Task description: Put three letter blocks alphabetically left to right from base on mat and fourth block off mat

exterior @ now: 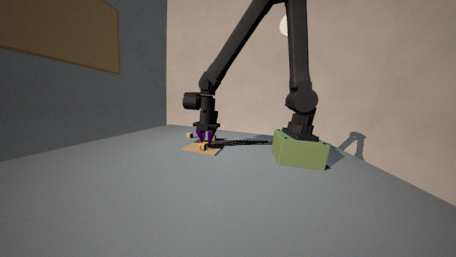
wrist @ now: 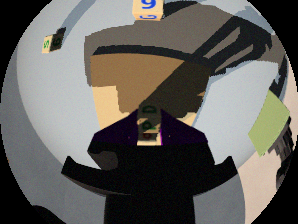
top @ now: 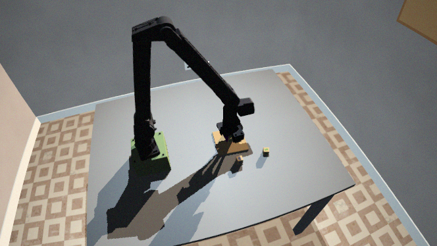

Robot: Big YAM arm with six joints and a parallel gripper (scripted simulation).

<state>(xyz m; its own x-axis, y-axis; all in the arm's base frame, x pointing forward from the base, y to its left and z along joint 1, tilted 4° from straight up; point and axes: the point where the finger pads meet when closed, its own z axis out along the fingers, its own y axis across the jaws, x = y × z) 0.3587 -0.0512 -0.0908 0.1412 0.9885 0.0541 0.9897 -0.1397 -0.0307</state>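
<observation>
My gripper is now right at the block. Also, from my hand: tan mat (1 cm below).
</observation>
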